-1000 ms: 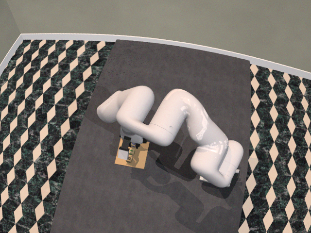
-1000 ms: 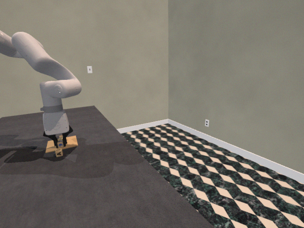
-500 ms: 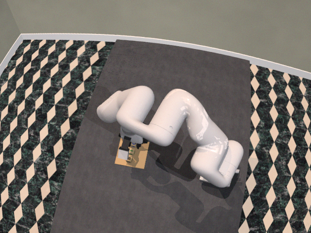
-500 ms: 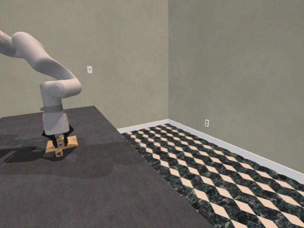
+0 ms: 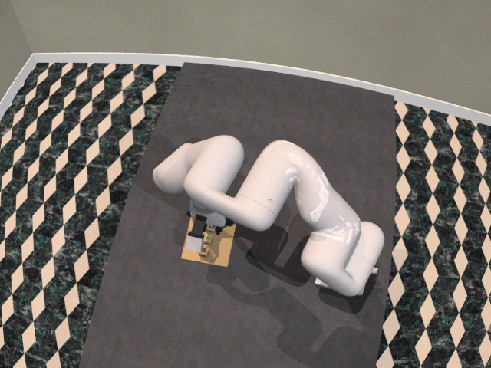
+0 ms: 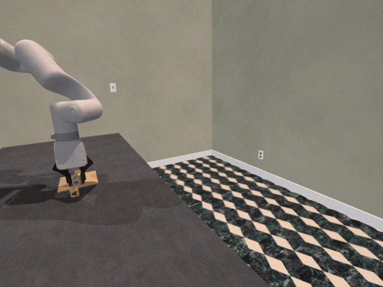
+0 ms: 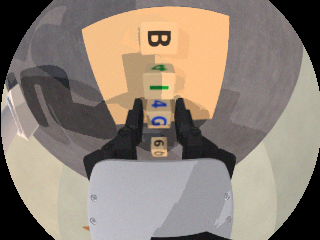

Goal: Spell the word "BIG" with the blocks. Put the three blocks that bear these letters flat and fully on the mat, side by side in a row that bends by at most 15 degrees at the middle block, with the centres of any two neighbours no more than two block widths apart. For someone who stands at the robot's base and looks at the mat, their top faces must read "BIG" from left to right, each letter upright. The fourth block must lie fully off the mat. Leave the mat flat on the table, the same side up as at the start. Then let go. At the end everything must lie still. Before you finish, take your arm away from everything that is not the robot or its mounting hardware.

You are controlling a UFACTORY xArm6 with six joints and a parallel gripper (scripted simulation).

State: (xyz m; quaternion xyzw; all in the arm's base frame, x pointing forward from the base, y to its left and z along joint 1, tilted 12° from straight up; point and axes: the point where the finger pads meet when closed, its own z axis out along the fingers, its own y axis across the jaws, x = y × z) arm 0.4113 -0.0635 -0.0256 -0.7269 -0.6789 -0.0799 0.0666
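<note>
The G block is 10 mm below my hand. From my hand the other things lie so: B block: 80 mm to the left, 10 mm below, 10 mm ahead; tan mat: 40 mm to the left, 30 mm below.
</note>
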